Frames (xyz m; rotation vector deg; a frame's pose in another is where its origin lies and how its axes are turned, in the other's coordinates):
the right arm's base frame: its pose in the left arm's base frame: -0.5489 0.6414 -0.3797 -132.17 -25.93 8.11
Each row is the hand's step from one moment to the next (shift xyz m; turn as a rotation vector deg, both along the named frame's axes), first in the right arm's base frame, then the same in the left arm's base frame.
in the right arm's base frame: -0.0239 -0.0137 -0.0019 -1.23 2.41 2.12
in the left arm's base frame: -0.0256 -0.0012 0.0102 -0.97 -0.57 -3.25
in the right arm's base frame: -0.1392 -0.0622 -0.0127 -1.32 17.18 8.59
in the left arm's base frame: -0.1439 -0.0192 0.0483 1.53 -5.74 -18.31
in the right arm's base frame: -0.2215 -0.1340 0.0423 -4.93 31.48 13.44
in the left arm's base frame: -0.2535 0.0341 0.0581 1.00 -12.99 -32.03
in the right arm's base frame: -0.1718 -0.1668 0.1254 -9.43 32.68 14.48
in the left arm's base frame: -0.2360 0.1293 0.0250 -3.10 -14.70 -33.78
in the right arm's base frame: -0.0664 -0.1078 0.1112 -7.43 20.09 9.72
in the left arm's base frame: -0.1181 0.1201 -0.0033 -3.62 -9.08 -21.40
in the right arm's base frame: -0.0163 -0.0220 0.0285 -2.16 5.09 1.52
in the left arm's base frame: -0.0280 0.0274 -0.0048 -0.95 -3.04 -4.77
